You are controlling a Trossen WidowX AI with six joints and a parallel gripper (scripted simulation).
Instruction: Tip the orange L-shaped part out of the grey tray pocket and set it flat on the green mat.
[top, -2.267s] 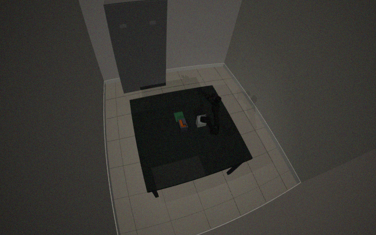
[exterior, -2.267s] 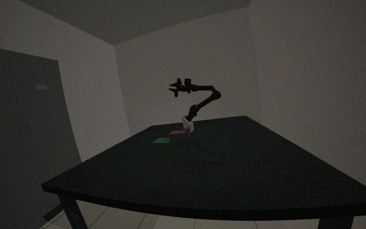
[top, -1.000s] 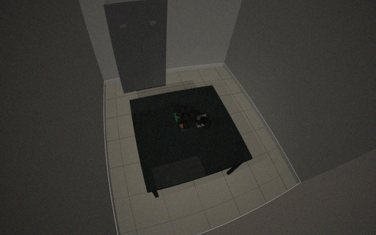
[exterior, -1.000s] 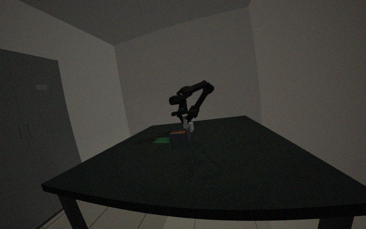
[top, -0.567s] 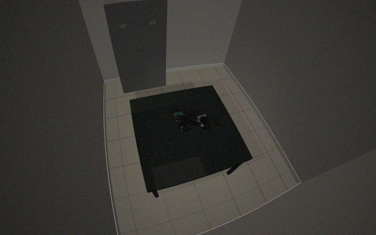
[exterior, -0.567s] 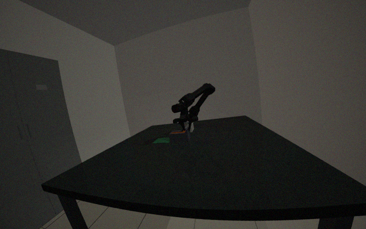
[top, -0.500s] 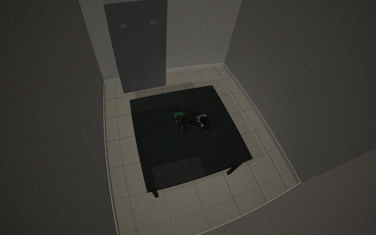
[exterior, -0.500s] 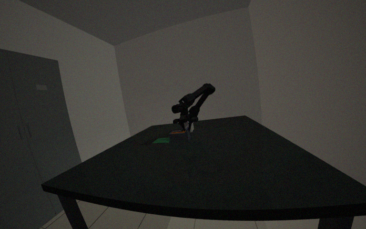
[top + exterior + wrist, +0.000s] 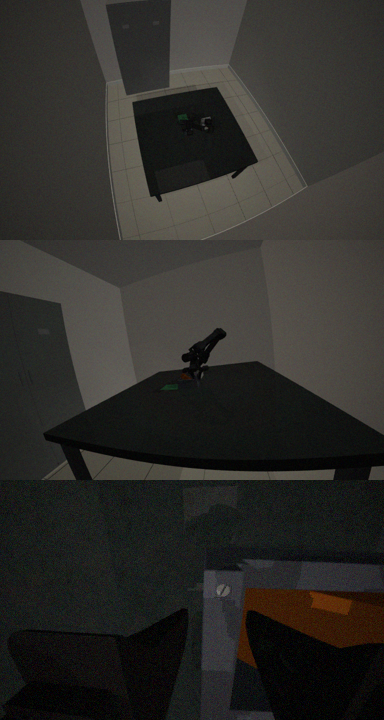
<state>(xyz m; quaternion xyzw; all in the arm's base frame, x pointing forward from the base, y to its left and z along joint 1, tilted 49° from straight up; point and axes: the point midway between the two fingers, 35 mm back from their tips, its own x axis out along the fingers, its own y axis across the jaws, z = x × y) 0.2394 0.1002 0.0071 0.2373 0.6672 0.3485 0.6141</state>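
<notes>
The orange L-shaped part is 6 cm to the right of my gripper tip and 1 cm above it. Also, from my gripper tip: green mat 2 cm ahead, 22 cm to the right, 6 cm below.
</notes>
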